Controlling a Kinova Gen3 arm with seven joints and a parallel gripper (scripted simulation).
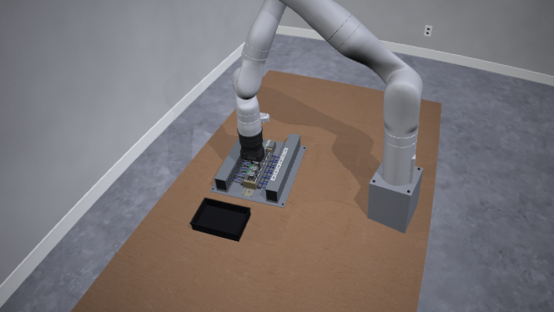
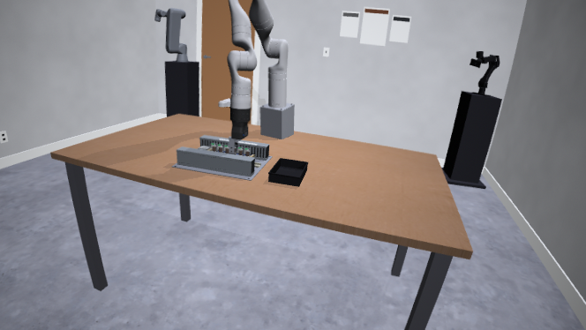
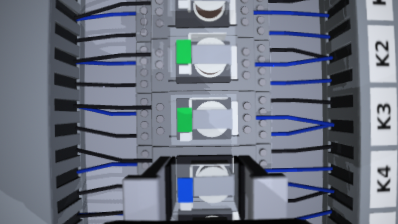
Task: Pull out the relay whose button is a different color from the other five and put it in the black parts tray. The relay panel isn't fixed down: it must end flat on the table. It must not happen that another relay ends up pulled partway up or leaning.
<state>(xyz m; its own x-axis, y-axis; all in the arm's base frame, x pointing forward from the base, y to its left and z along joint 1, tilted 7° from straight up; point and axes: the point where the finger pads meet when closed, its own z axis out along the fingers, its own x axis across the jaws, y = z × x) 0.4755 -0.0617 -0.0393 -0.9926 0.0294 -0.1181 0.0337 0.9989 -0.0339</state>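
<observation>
Right now the k4 relay is 10 mm below my hand. Also, from my hand: k2 relay 60 mm to the right, 10 mm below; then k3 relay 30 mm to the right, 10 mm below; then grey relay panel 40 mm to the right, 30 mm below.
</observation>
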